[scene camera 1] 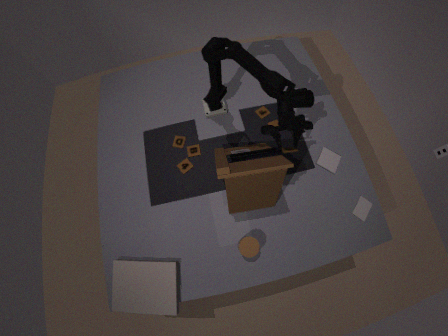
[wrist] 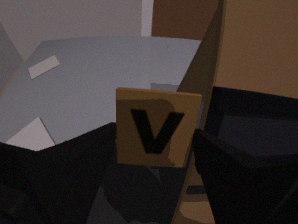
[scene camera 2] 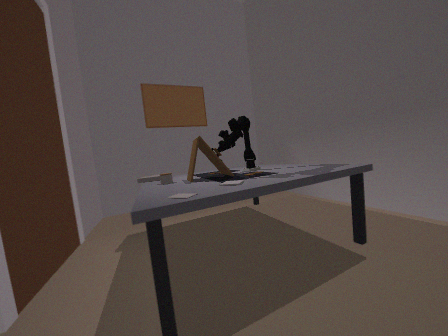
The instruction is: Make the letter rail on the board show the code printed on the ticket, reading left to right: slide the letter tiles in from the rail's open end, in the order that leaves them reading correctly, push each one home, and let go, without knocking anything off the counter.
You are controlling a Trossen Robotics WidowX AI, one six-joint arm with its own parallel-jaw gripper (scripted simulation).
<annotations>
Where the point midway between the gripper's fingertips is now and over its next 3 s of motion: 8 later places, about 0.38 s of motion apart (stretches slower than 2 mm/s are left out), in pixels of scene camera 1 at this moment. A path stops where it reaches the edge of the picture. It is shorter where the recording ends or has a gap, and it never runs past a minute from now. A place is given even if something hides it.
My gripper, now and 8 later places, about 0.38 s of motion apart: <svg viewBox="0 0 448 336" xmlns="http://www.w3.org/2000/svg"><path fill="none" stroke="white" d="M288 150L287 150L285 150L284 150L282 150L281 151L280 151L278 151L277 151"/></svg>
</annotations>
